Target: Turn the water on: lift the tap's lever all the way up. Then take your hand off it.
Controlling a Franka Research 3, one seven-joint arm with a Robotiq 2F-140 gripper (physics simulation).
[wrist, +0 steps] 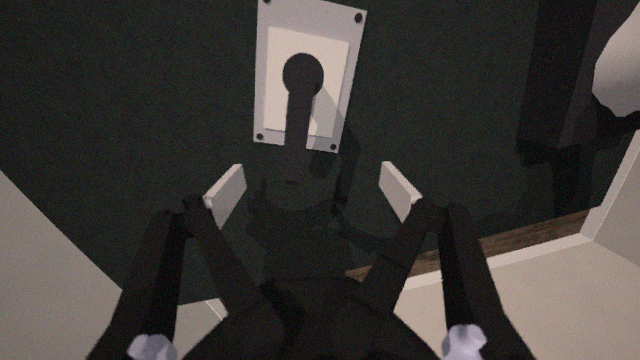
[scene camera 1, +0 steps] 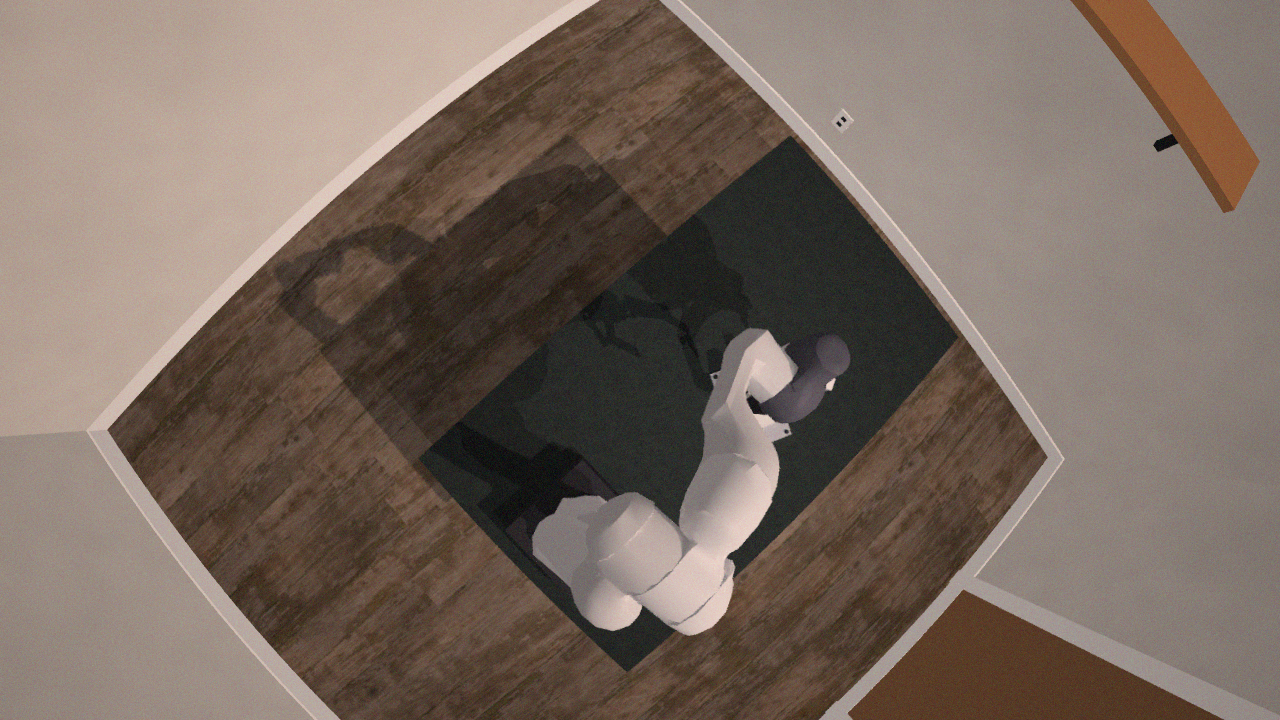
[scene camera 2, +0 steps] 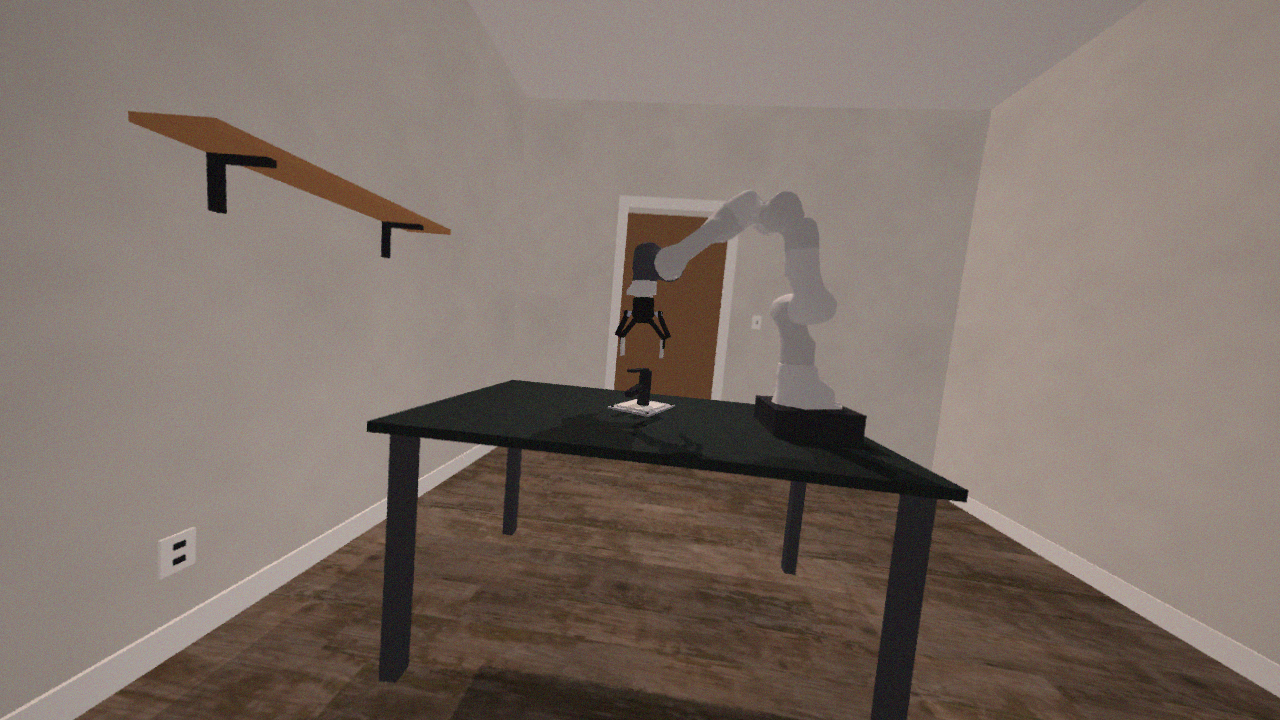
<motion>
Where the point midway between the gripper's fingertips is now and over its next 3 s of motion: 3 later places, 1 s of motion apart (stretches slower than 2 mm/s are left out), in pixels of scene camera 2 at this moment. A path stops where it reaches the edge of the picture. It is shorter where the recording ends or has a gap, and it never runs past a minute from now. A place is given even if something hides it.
My gripper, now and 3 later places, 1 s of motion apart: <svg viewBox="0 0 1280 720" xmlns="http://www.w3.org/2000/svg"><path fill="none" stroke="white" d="M641 356L642 376L634 376L635 373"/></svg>
</motion>
